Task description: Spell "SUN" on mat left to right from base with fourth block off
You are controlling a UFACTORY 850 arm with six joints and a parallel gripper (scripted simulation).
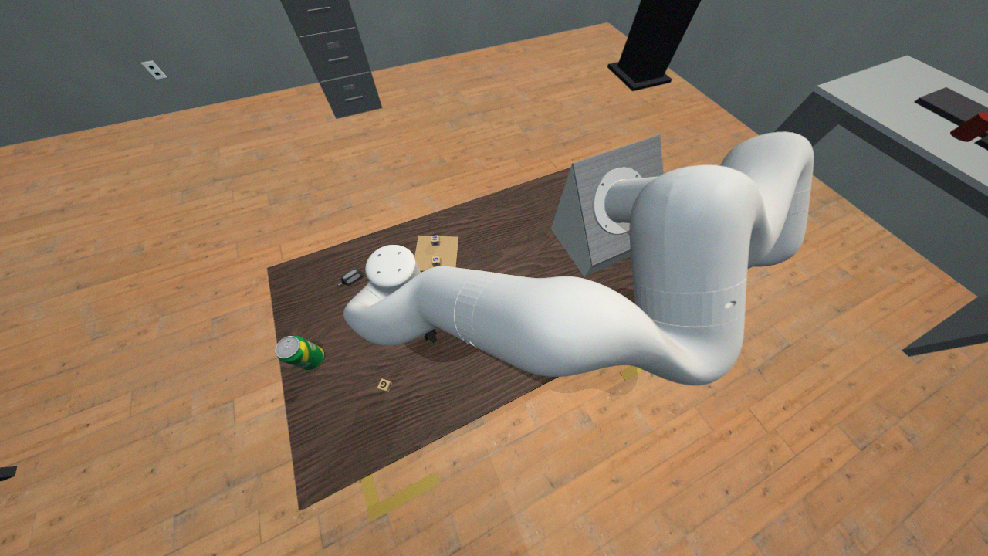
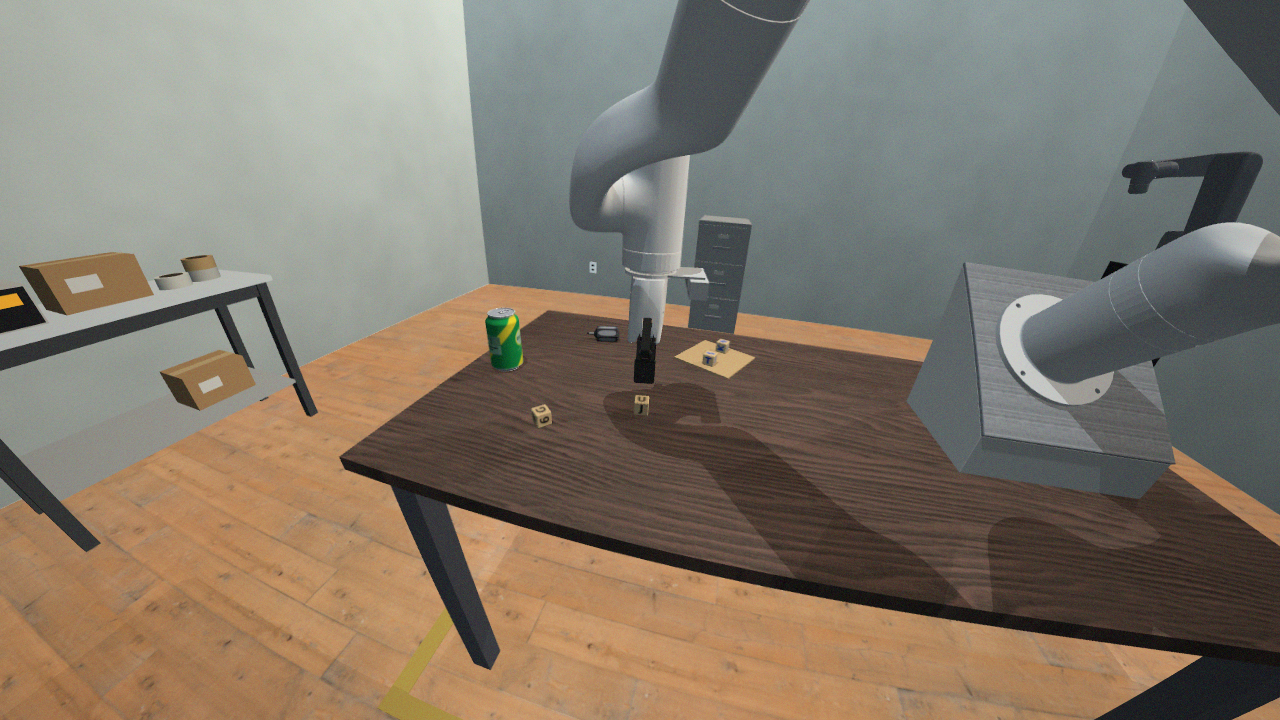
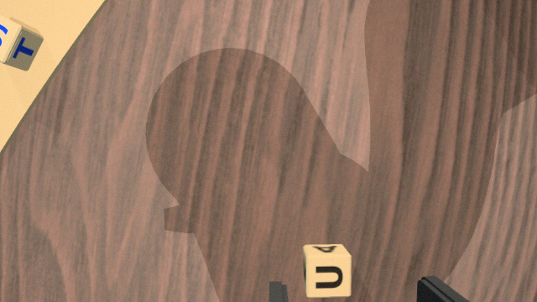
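Now: the u block 8 cm below my hand. Round my hand: s block (23 cm to the right, 9 cm behind, 8 cm below); then tan mat (27 cm to the right, 10 cm behind, 9 cm below); then g block (15 cm ahead, 9 cm to the left, 8 cm below).
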